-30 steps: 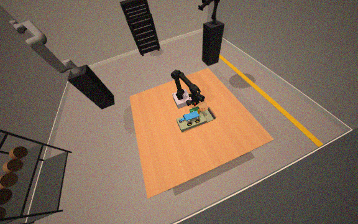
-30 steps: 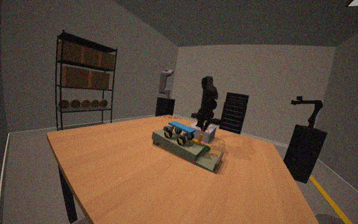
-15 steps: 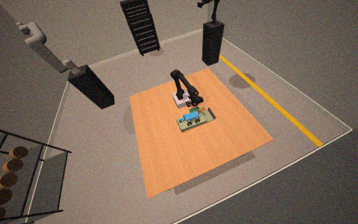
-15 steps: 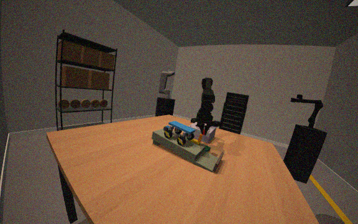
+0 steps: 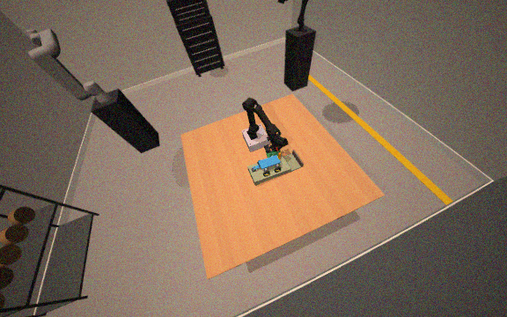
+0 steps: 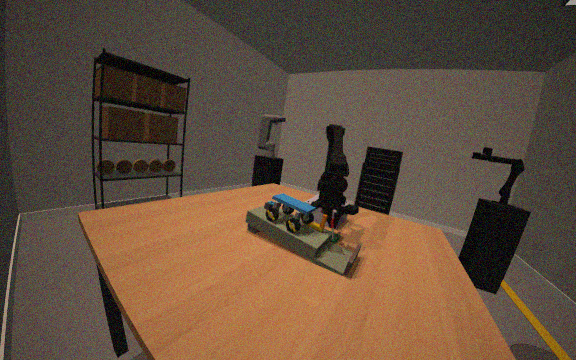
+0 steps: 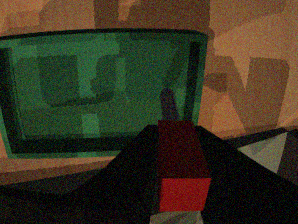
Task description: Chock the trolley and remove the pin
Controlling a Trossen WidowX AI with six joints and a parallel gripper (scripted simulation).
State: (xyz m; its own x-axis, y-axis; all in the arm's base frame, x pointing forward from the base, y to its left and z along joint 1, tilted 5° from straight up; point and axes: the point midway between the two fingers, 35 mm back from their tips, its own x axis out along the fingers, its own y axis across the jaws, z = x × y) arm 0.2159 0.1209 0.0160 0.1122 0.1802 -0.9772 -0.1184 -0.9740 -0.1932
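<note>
The green tray is 6 cm below my gripper tip, 3 cm to the right of it and 1 cm behind it. The rest, counted from my gripper tip: red-headed stop pin right at my gripper tip; raised lip 13 cm ahead, 12 cm to the left, 2 cm below; yellow chock 7 cm ahead, 5 cm to the right, 3 cm above.
</note>
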